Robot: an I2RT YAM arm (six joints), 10 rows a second.
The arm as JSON. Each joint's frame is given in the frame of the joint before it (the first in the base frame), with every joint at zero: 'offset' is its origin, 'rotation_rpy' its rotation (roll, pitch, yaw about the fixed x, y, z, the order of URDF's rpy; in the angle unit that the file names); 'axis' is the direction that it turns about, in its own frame. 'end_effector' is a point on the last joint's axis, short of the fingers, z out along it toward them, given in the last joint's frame.
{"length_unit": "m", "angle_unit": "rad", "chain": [
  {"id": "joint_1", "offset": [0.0, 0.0, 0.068], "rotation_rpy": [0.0, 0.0, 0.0], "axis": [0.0, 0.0, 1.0]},
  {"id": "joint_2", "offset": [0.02, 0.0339, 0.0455], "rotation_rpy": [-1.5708, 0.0, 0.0], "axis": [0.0, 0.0, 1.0]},
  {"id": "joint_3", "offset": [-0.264, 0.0, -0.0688], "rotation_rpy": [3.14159, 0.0, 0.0], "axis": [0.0, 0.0, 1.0]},
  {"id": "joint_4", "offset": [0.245, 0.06, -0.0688], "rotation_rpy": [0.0, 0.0, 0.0], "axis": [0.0, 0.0, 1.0]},
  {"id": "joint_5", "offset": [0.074, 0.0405, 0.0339], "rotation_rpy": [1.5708, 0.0, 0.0], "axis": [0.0, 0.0, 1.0]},
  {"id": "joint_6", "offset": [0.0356, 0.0, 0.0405], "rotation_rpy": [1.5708, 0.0, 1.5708], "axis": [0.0, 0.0, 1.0]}
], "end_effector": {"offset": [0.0, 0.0, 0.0], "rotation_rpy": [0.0, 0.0, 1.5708]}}
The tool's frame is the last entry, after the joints.
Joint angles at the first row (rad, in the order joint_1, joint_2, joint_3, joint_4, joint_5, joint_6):
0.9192 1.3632 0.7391 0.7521 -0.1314 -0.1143
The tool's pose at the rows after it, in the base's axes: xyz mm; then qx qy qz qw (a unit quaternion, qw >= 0):
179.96 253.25 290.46 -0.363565 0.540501 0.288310 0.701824
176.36 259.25 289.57 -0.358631 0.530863 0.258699 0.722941
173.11 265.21 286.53 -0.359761 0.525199 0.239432 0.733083
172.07 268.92 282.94 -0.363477 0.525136 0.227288 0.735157
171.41 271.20 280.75 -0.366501 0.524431 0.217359 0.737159
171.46 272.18 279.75 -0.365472 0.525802 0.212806 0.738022
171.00 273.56 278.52 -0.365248 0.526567 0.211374 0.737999
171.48 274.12 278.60 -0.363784 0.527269 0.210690 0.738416
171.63 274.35 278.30 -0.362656 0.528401 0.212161 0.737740
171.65 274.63 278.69 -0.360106 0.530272 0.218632 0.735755
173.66 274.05 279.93 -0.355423 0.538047 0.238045 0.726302
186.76 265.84 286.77 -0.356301 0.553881 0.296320 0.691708
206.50 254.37 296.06 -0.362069 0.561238 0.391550 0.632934
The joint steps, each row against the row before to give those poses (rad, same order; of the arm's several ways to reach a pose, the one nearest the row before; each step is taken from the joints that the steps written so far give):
0.0301 0.0183 -0.0007 0.0431 0.0992 -0.0831
0.0286 0.0214 0.0000 0.0496 0.0717 -0.0603
0.0240 0.0225 0.0000 0.0335 0.0446 -0.0435
0.0115 0.0164 0.0003 0.0111 0.0222 -0.0244
0.0072 0.0103 0.0004 0.0072 0.0156 -0.0202
0.0027 0.0053 0.0008 0.0035 0.0110 -0.0053
0.0042 0.0061 0.0004 0.0046 0.0069 -0.0020
0.0000 0.0031 0.0026 0.0011 0.0034 0.0008
0.0000 0.0015 0.0004 0.0004 0.0004 0.0046
0.0000 0.0000 0.0019 -0.0023 -0.0038 0.0145
-0.0088 -0.0038 0.0073 -0.0217 -0.0233 0.0461
-0.0625 -0.0225 0.0282 -0.0882 -0.1365 0.1229
-0.0958 -0.0054 0.0458 -0.0721 -0.2449 0.1747

